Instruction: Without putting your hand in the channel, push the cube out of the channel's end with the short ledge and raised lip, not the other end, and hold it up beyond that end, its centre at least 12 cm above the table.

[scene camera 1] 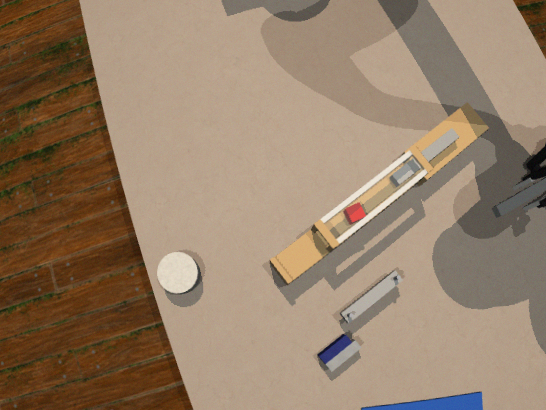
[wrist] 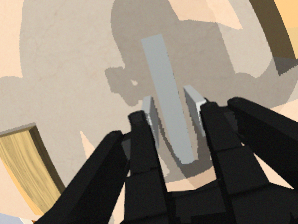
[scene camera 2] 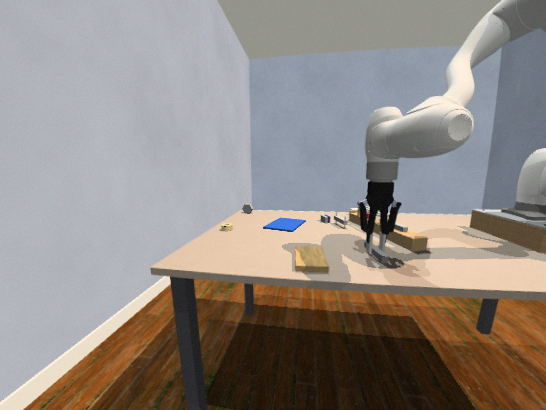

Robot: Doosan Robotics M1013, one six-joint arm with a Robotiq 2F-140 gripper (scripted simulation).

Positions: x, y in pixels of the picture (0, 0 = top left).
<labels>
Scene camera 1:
blue-and-grey tool: 341, 349
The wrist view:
my gripper: 170, 103
grey bar: 154, 47
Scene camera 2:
my gripper: 375, 252
</labels>
